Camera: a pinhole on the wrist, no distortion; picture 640 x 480 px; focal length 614.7 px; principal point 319.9 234.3 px. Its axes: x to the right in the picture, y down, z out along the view. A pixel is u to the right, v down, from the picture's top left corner.
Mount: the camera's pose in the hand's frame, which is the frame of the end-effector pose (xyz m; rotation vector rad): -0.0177 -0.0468 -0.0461 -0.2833 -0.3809 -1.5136
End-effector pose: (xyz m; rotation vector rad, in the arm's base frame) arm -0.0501 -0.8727 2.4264 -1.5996 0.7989 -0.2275
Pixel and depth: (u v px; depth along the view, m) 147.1 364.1 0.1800
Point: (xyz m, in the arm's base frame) -0.0156 -0.7978 2.3337
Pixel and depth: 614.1 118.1 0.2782
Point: 0.0535 -0.6150 2.4496
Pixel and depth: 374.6 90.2 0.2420
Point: -0.0255 -0.6748 2.3865
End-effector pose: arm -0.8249 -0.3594 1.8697 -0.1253 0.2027 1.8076
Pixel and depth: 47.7 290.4 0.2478
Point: -0.9698 -0.3813 2.0156
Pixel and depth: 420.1 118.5 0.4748
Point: -0.8540 -0.4231 2.3053
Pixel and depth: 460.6 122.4 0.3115
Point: -0.8096 -0.3981 2.1466
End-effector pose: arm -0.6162 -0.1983 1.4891 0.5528 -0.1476 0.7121
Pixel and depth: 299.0 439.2 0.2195
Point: -0.6121 -0.2232 1.6554
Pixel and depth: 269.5 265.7 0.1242
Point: -0.6367 -0.2345 1.5422
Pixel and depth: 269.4 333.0 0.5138
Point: -0.7066 -0.2684 1.9328
